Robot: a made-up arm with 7 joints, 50 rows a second.
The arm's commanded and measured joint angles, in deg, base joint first. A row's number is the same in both.
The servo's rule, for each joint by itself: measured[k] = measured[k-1] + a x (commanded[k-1-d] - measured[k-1]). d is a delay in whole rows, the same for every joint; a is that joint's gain. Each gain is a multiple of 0.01, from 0.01 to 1. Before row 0 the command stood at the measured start. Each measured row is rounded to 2 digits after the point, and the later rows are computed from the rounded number. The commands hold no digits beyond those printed.
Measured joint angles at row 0:
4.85, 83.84, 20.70, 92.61, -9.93, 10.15, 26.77
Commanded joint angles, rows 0 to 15:
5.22, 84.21, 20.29, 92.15, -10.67, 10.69, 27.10
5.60, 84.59, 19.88, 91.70, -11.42, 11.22, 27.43
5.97, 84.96, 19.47, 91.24, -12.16, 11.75, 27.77
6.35, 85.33, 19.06, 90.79, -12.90, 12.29, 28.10
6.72, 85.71, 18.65, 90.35, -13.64, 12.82, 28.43
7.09, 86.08, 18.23, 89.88, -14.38, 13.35, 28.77
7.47, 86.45, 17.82, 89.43, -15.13, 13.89, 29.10
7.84, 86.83, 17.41, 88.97, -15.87, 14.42, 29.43
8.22, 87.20, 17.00, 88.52, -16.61, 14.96, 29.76
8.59, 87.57, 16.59, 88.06, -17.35, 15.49, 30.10
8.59, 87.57, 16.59, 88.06, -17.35, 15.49, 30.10
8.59, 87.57, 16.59, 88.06, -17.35, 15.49, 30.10
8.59, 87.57, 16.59, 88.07, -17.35, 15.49, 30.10
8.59, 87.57, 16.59, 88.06, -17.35, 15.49, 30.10
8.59, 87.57, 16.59, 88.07, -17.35, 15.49, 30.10
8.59, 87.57, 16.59, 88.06, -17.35, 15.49, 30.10
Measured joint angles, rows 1 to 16:
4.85, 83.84, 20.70, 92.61, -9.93, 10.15, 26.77
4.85, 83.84, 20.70, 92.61, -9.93, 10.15, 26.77
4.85, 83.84, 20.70, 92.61, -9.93, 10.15, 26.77
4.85, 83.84, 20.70, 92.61, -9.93, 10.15, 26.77
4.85, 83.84, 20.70, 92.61, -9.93, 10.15, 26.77
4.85, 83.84, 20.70, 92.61, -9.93, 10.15, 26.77
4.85, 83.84, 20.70, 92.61, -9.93, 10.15, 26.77
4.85, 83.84, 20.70, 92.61, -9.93, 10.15, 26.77
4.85, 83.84, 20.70, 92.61, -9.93, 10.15, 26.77
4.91, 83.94, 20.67, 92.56, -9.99, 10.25, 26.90
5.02, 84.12, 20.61, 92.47, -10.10, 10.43, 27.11
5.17, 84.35, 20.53, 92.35, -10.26, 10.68, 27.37
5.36, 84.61, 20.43, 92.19, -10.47, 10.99, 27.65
5.58, 84.91, 20.31, 92.01, -10.72, 11.34, 27.95
5.82, 85.23, 20.16, 91.80, -11.01, 11.72, 28.27
6.08, 85.56, 20.00, 91.56, -11.34, 12.13, 28.59
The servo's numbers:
d 9
a 0.16 0.27 0.07 0.10 0.08 0.19 0.39

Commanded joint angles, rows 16 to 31:
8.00, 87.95, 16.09, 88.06, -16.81, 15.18, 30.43
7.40, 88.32, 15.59, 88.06, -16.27, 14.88, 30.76
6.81, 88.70, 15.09, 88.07, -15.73, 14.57, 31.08
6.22, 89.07, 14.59, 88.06, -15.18, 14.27, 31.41
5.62, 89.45, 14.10, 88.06, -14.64, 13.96, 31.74
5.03, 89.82, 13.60, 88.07, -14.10, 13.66, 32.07
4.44, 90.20, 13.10, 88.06, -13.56, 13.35, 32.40
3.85, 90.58, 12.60, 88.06, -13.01, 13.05, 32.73
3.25, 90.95, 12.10, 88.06, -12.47, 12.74, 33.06
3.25, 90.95, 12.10, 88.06, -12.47, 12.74, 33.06
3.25, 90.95, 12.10, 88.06, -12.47, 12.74, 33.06
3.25, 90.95, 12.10, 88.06, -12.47, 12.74, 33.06
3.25, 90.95, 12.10, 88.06, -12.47, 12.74, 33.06
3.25, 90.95, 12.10, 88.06, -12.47, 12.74, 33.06
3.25, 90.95, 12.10, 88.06, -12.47, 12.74, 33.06
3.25, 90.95, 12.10, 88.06, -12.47, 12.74, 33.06
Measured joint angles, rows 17 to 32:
6.36, 85.90, 19.82, 91.30, -11.70, 12.57, 28.92
6.66, 86.25, 19.62, 91.02, -12.09, 13.02, 29.25
6.97, 86.61, 19.41, 90.72, -12.51, 13.49, 29.58
7.23, 86.87, 19.21, 90.45, -12.90, 13.87, 29.78
7.45, 87.06, 19.03, 90.21, -13.26, 14.18, 29.90
7.63, 87.20, 18.86, 90.00, -13.59, 14.43, 29.98
7.78, 87.30, 18.70, 89.81, -13.89, 14.63, 30.03
7.91, 87.37, 18.55, 89.64, -14.17, 14.79, 30.06
8.02, 87.42, 18.41, 89.48, -14.42, 14.92, 30.08
8.02, 87.56, 18.25, 89.34, -14.61, 14.97, 30.22
7.92, 87.77, 18.06, 89.21, -14.74, 14.95, 30.43
7.74, 88.02, 17.85, 89.10, -14.82, 14.88, 30.68
7.50, 88.30, 17.62, 89.00, -14.85, 14.76, 30.96
7.20, 88.61, 17.37, 88.91, -14.83, 14.61, 31.26
6.85, 88.94, 17.11, 88.83, -14.77, 14.43, 31.58
6.46, 89.28, 16.83, 88.75, -14.67, 14.22, 31.90

